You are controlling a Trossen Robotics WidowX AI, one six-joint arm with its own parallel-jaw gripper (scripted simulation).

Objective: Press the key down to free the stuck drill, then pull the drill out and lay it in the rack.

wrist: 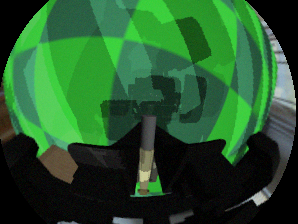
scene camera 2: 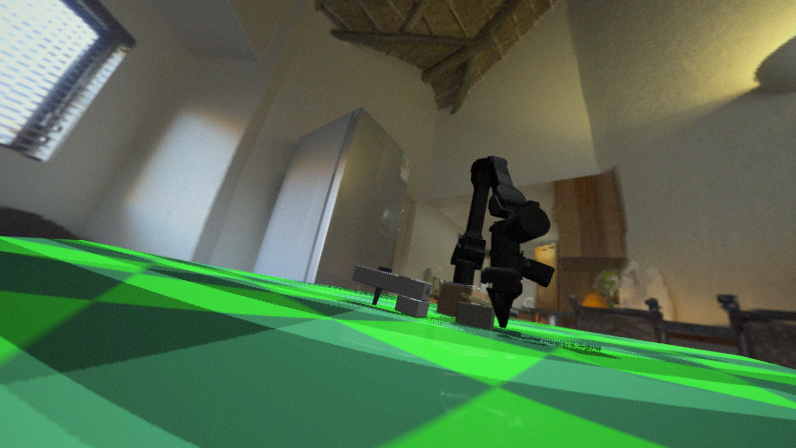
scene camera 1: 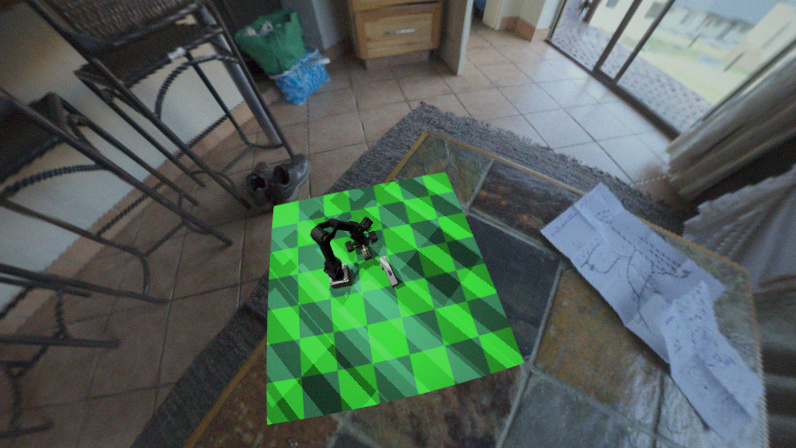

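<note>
My gripper [scene camera 2: 503, 327], [wrist: 145, 125]. Drill [wrist: 149, 122]. Small grey rack block [scene camera 2: 479, 316].
</note>
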